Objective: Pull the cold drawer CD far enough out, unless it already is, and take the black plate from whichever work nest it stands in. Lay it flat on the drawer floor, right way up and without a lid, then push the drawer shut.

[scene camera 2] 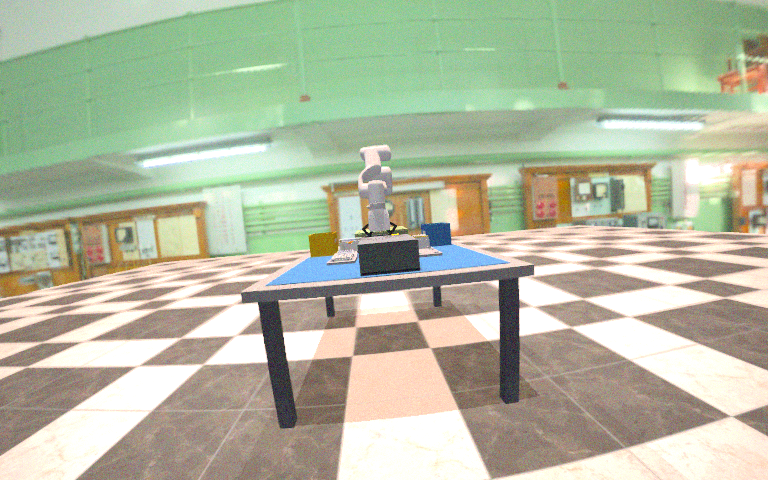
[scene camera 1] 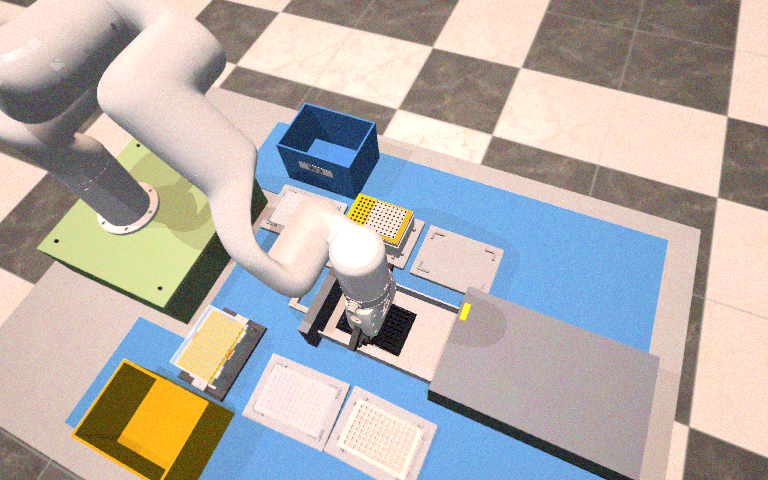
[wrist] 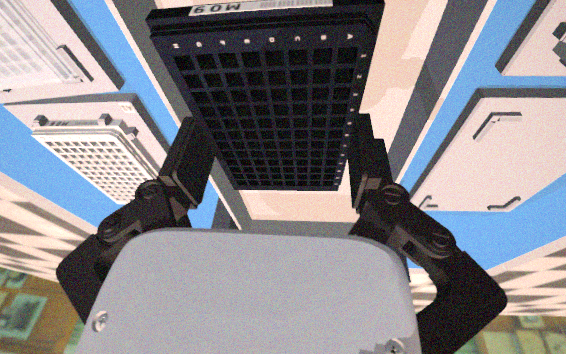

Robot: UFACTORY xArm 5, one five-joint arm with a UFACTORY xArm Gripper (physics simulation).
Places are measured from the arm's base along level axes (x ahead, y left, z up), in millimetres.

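Pixels of known places: gripper, fingertip midpoint: (wrist: pixel 276 133); arm's base, origin of the base link: (scene camera 1: pixel 130 209).
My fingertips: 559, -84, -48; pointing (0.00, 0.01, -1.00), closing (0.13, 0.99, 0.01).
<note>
For each thing: its middle in the pictures, then the offset to it from my fingertips, as dx, dy, dz. "spot": a spot on its surface instead.
- cold drawer, surface spot: (wrist: pixel 310 207) spot: +161, -3, -38
- black plate, body centre: (wrist: pixel 277 130) (scene camera 1: pixel 376 320) +1, +0, -4
- bare nest, body centre: (wrist: pixel 498 168) (scene camera 1: pixel 457 261) (scene camera 2: pixel 425 252) +120, +177, -47
- yellow-topped rack, body centre: (scene camera 1: pixel 378 224) (scene camera 2: pixel 418 241) -56, +205, -11
- yellow-welled plate, body centre: (scene camera 1: pixel 216 347) (scene camera 2: pixel 351 245) -280, -125, -17
- yellow bin, body centre: (scene camera 1: pixel 158 423) (scene camera 2: pixel 324 243) -307, -274, +4
- blue bin, body centre: (scene camera 1: pixel 330 151) (scene camera 2: pixel 435 234) -215, +357, +4
The cold drawer (scene camera 1: pixel 428 341) (wrist: pixel 310 207) stands pulled out of its grey housing (scene camera 1: pixel 543 373) (scene camera 2: pixel 389 254). The black plate (scene camera 1: pixel 403 328) (wrist: pixel 275 105) is inside the drawer outline, level and right way up, with open wells and no lid. My gripper (scene camera 1: pixel 367 338) (wrist: pixel 276 133) points down into the drawer and is shut on the black plate, one finger along each long side. In scene camera 2 the fingertips are hidden behind the housing. The plate's underside is hidden, so I cannot tell whether it touches the drawer floor.
A bare nest (scene camera 1: pixel 458 257) (wrist: pixel 500 150) and a yellow-topped rack (scene camera 1: pixel 385 217) are on one side of the drawer. White plates (scene camera 1: pixel 297 396) (scene camera 1: pixel 382 435) sit on nests on the other. A yellow-welled plate (scene camera 1: pixel 212 345), a yellow bin (scene camera 1: pixel 164 418) and a blue bin (scene camera 1: pixel 328 152) stand nearby.
</note>
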